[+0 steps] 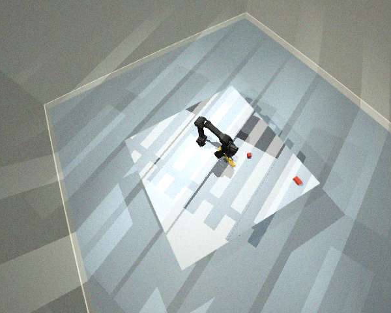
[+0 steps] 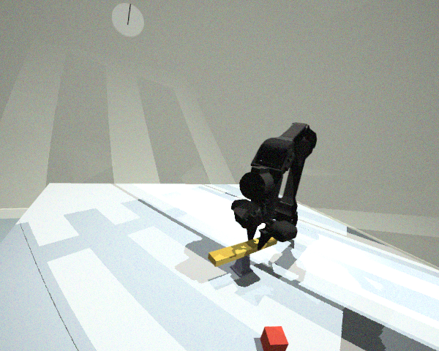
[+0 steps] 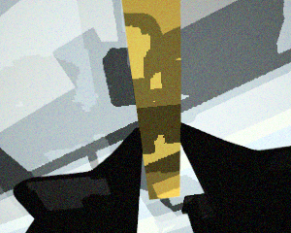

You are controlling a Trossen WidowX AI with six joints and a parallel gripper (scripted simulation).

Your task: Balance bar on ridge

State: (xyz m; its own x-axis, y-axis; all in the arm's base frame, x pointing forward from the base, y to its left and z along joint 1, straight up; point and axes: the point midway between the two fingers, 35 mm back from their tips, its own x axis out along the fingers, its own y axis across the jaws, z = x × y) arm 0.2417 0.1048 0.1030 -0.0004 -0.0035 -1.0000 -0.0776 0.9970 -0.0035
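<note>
Now: gripper tip 3 cm short of the yellow bar. Also, from my gripper tip: red cube: 10 cm ahead, 20 cm to the left, 5 cm below.
</note>
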